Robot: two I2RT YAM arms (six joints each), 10 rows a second.
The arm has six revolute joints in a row. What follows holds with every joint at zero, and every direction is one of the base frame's. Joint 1 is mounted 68.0 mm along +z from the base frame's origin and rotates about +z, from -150.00 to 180.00 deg. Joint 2 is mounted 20.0 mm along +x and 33.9 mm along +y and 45.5 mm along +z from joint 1 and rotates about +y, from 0.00 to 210.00 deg. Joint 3 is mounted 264.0 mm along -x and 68.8 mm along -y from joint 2 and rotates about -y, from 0.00 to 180.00 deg. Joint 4 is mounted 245.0 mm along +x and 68.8 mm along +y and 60.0 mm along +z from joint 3 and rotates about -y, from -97.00 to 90.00 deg. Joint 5 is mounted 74.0 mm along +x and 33.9 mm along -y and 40.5 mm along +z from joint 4 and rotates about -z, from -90.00 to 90.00 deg. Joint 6 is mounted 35.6 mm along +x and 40.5 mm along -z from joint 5 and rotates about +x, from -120.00 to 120.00 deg. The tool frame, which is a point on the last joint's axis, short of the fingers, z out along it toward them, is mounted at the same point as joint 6; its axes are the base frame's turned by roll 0.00, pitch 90.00 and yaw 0.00 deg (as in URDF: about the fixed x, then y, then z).
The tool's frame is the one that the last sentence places.
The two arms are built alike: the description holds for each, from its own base.
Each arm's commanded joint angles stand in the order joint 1, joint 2, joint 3, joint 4, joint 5, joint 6.
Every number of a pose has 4 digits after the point. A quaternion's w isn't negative.
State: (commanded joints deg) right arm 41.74 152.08 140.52 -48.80 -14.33 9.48; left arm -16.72 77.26 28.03 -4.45 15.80 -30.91
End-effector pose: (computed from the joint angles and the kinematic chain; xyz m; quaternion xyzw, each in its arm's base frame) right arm 0.4112 0.3787 0.1525 -0.2971 0.9126 0.2184 0.1767; left arm 0.2188 -0.0758 0.1374 -0.0737 0.9393 -0.2441 0.2297
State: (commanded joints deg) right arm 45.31 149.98 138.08 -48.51 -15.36 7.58; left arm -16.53 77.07 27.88 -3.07 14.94 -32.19
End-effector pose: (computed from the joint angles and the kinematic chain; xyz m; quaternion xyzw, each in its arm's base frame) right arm 0.3830 0.4006 0.1596 -0.3421 0.8957 0.2284 0.1690; left arm 0.2206 -0.0750 0.1389 -0.0862 0.9352 -0.2443 0.2414
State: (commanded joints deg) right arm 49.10 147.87 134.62 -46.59 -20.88 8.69; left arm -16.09 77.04 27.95 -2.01 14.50 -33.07
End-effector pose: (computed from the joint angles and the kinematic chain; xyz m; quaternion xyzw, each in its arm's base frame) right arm 0.3503 0.4238 0.1634 -0.3722 0.8749 0.2768 0.1395; left arm 0.2230 -0.0736 0.1405 -0.0965 0.9313 -0.2456 0.2509
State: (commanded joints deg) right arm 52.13 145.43 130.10 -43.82 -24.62 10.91; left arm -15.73 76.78 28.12 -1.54 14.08 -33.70
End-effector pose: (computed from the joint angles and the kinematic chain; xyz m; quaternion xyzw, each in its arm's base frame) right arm 0.3223 0.4386 0.1651 -0.3846 0.8616 0.3111 0.1141; left arm 0.2248 -0.0723 0.1428 -0.1045 0.9283 -0.2459 0.2587
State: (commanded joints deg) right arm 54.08 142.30 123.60 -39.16 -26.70 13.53; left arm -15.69 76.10 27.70 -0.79 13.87 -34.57
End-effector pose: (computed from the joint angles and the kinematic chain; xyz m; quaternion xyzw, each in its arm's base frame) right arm 0.3018 0.4438 0.1636 -0.3839 0.8549 0.3342 0.1004; left arm 0.2240 -0.0718 0.1442 -0.1111 0.9247 -0.2494 0.2653
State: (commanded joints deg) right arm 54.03 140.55 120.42 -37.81 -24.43 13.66; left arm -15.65 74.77 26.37 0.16 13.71 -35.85
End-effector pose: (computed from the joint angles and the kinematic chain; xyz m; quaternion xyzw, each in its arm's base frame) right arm 0.3000 0.4384 0.1631 -0.3790 0.8615 0.3192 0.1109; left arm 0.2197 -0.0703 0.1439 -0.1208 0.9207 -0.2542 0.2703
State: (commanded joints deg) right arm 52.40 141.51 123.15 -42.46 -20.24 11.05; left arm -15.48 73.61 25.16 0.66 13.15 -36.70
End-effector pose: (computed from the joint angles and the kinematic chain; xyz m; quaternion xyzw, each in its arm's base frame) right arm 0.3139 0.4278 0.1638 -0.3778 0.8757 0.2750 0.1215; left arm 0.2156 -0.0681 0.1427 -0.1301 0.9185 -0.2533 0.2743
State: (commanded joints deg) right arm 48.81 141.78 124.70 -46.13 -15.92 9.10; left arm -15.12 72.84 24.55 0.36 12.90 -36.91
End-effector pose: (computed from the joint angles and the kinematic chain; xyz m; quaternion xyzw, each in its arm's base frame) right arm 0.3404 0.4038 0.1656 -0.3574 0.8953 0.2289 0.1355; left arm 0.2130 -0.0658 0.1421 -0.1357 0.9184 -0.2507 0.2745
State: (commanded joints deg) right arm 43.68 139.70 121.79 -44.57 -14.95 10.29; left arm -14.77 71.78 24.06 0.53 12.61 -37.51
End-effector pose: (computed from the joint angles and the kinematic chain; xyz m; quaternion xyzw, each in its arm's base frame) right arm 0.3719 0.3678 0.1699 -0.3063 0.9136 0.2196 0.1528; left arm 0.2113 -0.0637 0.1436 -0.1431 0.9151 -0.2516 0.2806
